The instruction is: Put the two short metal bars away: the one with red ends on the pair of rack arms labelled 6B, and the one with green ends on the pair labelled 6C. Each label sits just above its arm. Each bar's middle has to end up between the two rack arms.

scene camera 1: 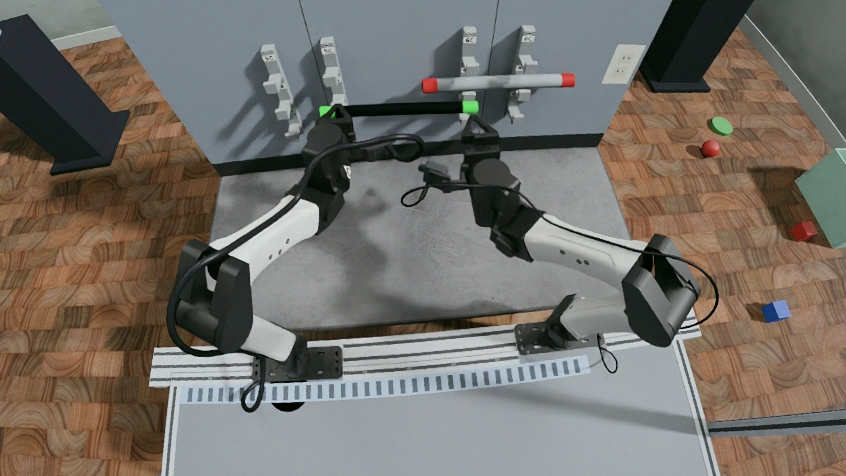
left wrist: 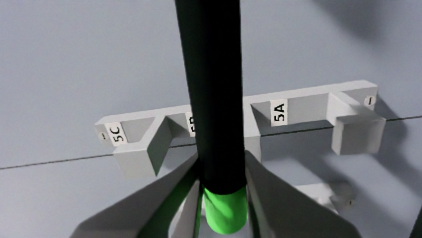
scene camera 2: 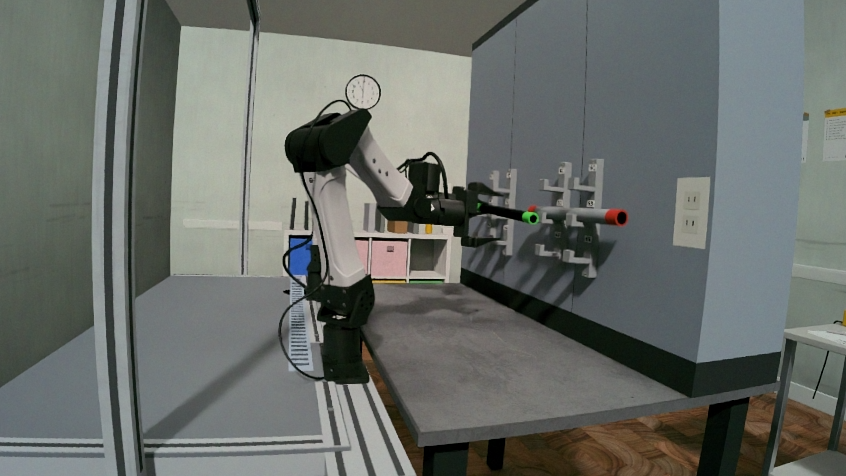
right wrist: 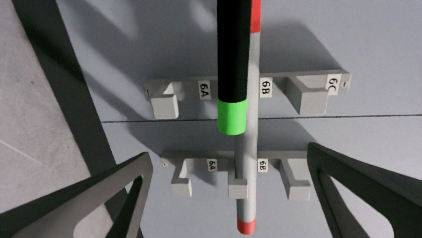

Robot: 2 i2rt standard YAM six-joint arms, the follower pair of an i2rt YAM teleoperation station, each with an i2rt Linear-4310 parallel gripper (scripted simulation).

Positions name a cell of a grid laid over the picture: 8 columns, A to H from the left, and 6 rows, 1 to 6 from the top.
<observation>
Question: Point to a blue-grey wall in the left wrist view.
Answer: B2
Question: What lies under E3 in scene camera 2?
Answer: My right gripper.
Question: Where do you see a green-ended bar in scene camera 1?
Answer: At E2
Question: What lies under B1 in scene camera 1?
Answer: A blue-grey wall.
</observation>
